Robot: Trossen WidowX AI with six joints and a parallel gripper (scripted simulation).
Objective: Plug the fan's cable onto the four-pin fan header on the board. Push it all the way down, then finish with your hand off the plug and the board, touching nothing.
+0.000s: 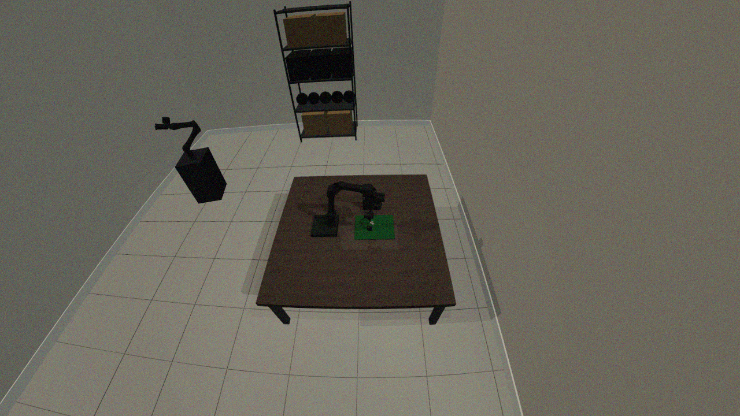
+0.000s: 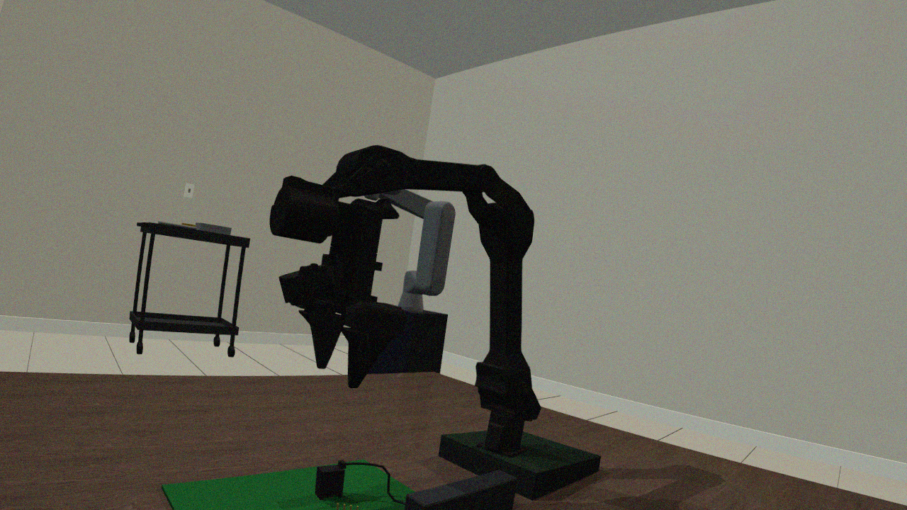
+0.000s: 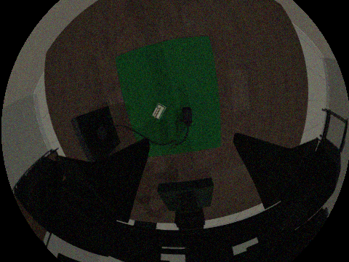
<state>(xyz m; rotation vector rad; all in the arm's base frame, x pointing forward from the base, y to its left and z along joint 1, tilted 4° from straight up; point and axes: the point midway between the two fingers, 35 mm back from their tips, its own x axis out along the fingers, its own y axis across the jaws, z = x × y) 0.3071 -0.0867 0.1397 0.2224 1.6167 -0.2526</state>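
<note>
Now: gripper tip 14 cm above the dark plug and 1 cm past it. From my gripper tip the other things lie so: black fan (21 cm to the left, 11 cm below, 4 cm ahead); green board (18 cm below, 3 cm ahead, 2 cm to the left).
</note>
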